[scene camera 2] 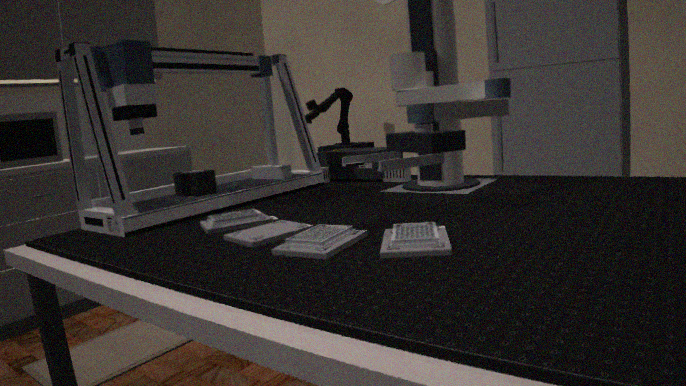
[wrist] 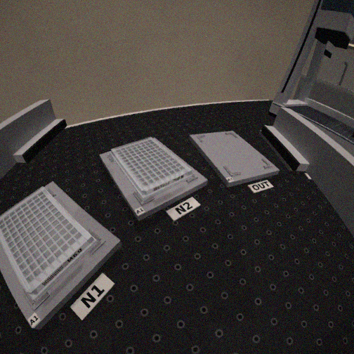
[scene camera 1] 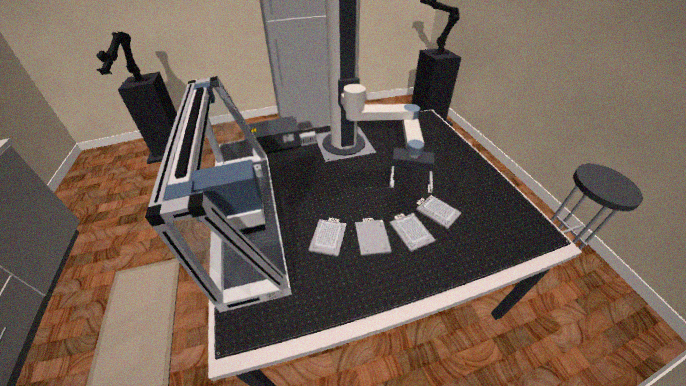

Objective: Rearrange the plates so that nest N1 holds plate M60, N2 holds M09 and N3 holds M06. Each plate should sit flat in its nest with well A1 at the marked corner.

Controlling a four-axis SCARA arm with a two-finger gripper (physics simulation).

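Places are measured from the arm's base along level axes (x back, y right, z up), in millimetres.
Pixels of known places: gripper, between the fingertips: [scene camera 2: 359, 164] [scene camera 1: 410, 188]; arm's base, origin of its link: [scene camera 2: 440, 188] [scene camera 1: 343, 144].
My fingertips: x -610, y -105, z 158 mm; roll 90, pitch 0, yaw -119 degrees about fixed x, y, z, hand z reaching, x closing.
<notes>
For each thing: its middle in the pictures, then the offset to it from my fingertips. "*": a spot on its surface instead.
- white well plate, middle of its body: [scene camera 2: 414, 234] [scene camera 1: 439, 209] dx -47, dy -143, dz -126 mm
- white plate, middle of its body: [scene camera 2: 320, 235] [scene camera 1: 412, 229] dx -114, dy +27, dz -126 mm
- OUT nest, middle of its body: [scene camera 2: 268, 231] [scene camera 1: 372, 236] dx -89, dy +195, dz -137 mm
- blue carriage, a spot on its surface: [scene camera 1: 227, 182] * dx -165, dy +633, dz +343 mm
My gripper [scene camera 1: 411, 187] [scene camera 2: 363, 163] [wrist: 163, 109] is open and empty, above the table behind the nests, near the N1 and N2 side. Nest N1 [wrist: 107, 241] holds a white well plate [scene camera 1: 438, 210] [scene camera 2: 414, 232] [wrist: 45, 237] labelled M60. Nest N2 [wrist: 192, 184] holds another white plate [scene camera 1: 412, 230] [scene camera 2: 327, 234] [wrist: 150, 162]; its label is too blurred to read surely. The OUT nest [scene camera 1: 372, 236] [scene camera 2: 267, 233] [wrist: 235, 155] is bare. In scene camera 1, a plate [scene camera 1: 328, 234] [scene camera 2: 235, 218] lies in nest N3 at the left end; its label is unreadable. A1 tags show on the nests; the plates' A1 wells cannot be made out.
A gantry frame [scene camera 1: 250, 295] [scene camera 2: 175, 208] stands left of N3, with a blue carriage [scene camera 1: 227, 182] [scene camera 2: 131, 62]. The arm's column [scene camera 1: 343, 75] rises from the table's back. Dark boxes [scene camera 1: 280, 142] stand beside it. A stool [scene camera 1: 607, 186] stands right of the table.
</notes>
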